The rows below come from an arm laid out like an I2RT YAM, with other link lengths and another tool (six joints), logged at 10 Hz.
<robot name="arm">
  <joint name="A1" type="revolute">
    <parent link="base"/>
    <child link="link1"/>
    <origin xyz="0 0 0.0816"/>
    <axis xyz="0 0 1"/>
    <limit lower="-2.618" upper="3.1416"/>
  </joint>
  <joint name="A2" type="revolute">
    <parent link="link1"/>
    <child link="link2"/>
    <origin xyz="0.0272 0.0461 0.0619"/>
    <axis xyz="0 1 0"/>
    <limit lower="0" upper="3.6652"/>
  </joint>
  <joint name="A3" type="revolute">
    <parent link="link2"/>
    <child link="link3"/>
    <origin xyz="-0.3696 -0.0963 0"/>
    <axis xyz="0 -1 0"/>
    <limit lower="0" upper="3.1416"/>
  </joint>
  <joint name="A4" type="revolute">
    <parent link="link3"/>
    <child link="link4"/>
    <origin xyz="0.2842 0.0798 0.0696"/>
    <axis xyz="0 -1 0"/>
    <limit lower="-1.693" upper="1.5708"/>
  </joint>
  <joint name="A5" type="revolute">
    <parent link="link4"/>
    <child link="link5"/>
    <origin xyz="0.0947 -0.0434 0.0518"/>
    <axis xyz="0 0 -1"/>
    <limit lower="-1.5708" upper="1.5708"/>
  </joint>
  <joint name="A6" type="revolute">
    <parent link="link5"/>
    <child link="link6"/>
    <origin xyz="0.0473 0 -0.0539"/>
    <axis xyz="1 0 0"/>
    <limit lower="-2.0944" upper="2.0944"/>
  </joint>
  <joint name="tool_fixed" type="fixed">
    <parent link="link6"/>
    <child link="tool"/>
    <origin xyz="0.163 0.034 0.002" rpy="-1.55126 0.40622 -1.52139"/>
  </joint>
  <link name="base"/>
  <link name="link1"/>
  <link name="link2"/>
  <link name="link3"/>
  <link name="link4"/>
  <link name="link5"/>
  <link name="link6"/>
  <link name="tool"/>
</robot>
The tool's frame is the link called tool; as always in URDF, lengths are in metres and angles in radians.
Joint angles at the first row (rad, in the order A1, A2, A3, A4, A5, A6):
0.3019, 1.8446, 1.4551, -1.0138, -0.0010, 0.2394
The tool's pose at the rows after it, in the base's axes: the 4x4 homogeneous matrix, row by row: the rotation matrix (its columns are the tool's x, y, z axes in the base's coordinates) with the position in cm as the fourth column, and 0 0 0 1 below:
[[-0.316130 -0.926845 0.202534 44.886], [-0.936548 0.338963 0.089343 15.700], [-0.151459 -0.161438 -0.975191 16.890], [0 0 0 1]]
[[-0.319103 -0.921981 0.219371 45.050], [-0.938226 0.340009 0.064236 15.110], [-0.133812 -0.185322 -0.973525 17.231], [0 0 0 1]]
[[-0.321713 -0.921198 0.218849 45.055], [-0.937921 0.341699 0.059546 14.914], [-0.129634 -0.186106 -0.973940 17.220], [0 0 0 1]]
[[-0.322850 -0.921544 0.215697 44.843], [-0.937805 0.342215 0.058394 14.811], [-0.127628 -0.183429 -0.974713 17.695], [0 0 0 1]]
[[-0.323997 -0.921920 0.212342 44.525], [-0.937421 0.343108 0.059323 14.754], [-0.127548 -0.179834 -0.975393 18.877], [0 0 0 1]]
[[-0.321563 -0.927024 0.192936 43.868], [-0.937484 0.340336 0.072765 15.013], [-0.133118 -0.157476 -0.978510 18.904], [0 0 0 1]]
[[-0.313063 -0.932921 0.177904 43.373], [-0.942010 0.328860 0.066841 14.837], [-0.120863 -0.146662 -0.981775 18.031], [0 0 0 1]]
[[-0.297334 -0.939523 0.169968 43.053], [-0.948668 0.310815 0.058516 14.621], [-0.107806 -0.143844 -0.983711 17.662], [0 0 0 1]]
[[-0.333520 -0.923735 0.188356 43.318], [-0.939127 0.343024 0.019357 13.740], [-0.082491 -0.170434 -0.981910 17.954], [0 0 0 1]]
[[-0.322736 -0.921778 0.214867 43.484], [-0.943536 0.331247 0.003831 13.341], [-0.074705 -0.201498 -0.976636 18.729], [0 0 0 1]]
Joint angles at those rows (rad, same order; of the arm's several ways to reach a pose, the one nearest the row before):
0.3019, 1.8191, 1.4597, -1.0168, 0.0113, 0.2359
0.3019, 1.8099, 1.4601, -1.0176, 0.0402, 0.2359
0.2996, 1.8099, 1.4605, -1.0199, 0.0441, 0.2356
0.2989, 1.8050, 1.4712, -1.0390, 0.0441, 0.2356
0.2989, 1.7962, 1.5009, -1.0805, 0.0422, 0.2367
0.3000, 1.7935, 1.5001, -1.0973, 0.0238, 0.2360
0.3000, 1.7947, 1.4754, -1.0874, 0.0254, 0.2245
0.3000, 1.7946, 1.4654, -1.0870, 0.0315, 0.2058
0.3000, 1.7862, 1.4662, -1.0912, 0.0734, 0.2398
0.3012, 1.7691, 1.4681, -1.0885, 0.0967, 0.2275

